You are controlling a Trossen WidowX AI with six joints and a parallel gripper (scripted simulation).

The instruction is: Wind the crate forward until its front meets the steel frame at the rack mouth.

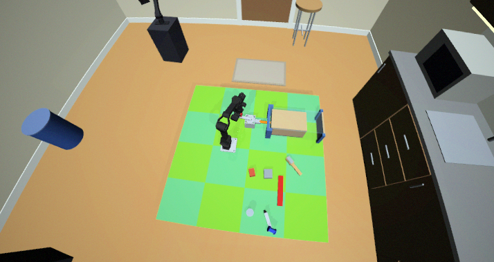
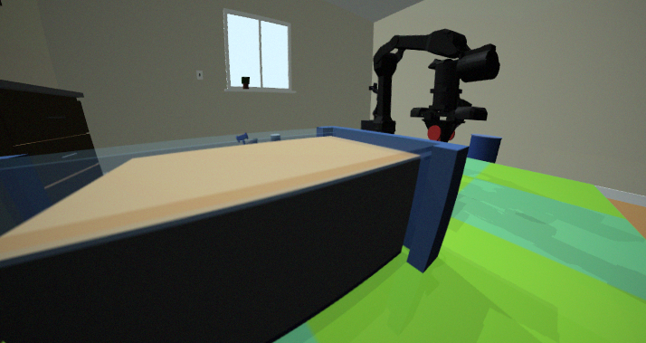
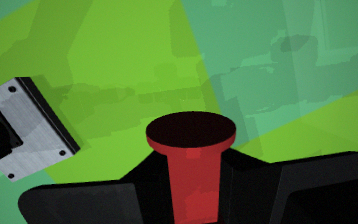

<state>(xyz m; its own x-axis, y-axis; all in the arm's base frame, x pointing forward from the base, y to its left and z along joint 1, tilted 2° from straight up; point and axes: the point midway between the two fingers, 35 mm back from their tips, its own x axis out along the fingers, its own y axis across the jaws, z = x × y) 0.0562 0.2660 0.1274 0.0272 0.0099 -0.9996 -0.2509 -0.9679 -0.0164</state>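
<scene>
My gripper tip is 4 cm short of the red-knobbed crank handle and 1 cm above it. From my gripper tip the other things lie so: blue steel frame 26 cm ahead, 1 cm to the left, 1 cm below; grey winch 8 cm ahead, 1 cm to the right, 8 cm below; red knob 2 cm above.
</scene>
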